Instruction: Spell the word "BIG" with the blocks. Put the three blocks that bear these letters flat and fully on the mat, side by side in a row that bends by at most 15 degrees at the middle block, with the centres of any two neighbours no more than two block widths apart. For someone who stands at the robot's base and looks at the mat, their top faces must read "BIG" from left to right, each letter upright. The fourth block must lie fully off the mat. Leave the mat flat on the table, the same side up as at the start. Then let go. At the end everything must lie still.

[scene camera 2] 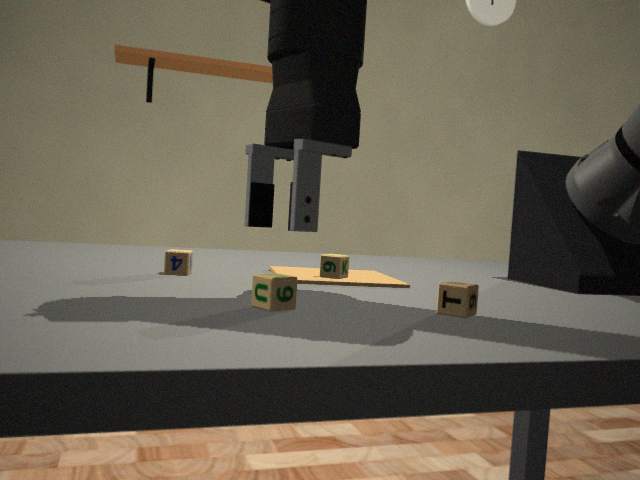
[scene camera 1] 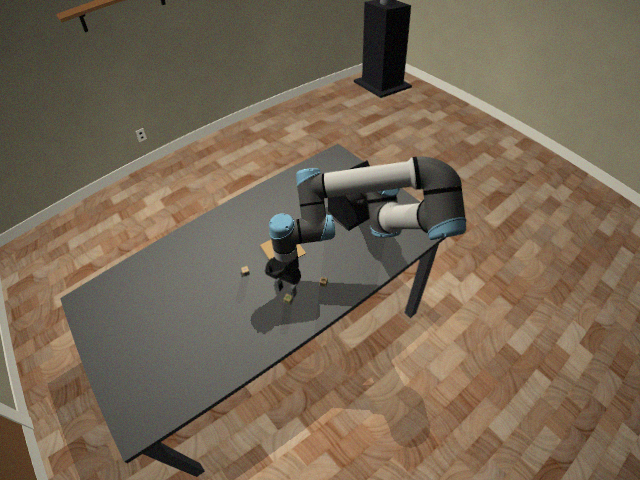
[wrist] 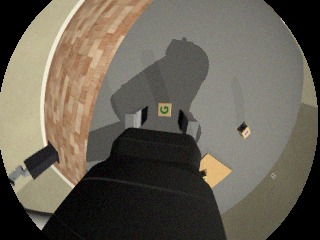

Labels:
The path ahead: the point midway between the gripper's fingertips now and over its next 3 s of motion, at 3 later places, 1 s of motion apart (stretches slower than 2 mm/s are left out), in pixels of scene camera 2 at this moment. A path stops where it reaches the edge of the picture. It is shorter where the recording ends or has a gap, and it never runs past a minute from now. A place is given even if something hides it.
My gripper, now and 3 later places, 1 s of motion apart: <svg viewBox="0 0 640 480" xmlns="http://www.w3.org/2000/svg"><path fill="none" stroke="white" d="M279 229L275 262L276 290L276 286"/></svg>

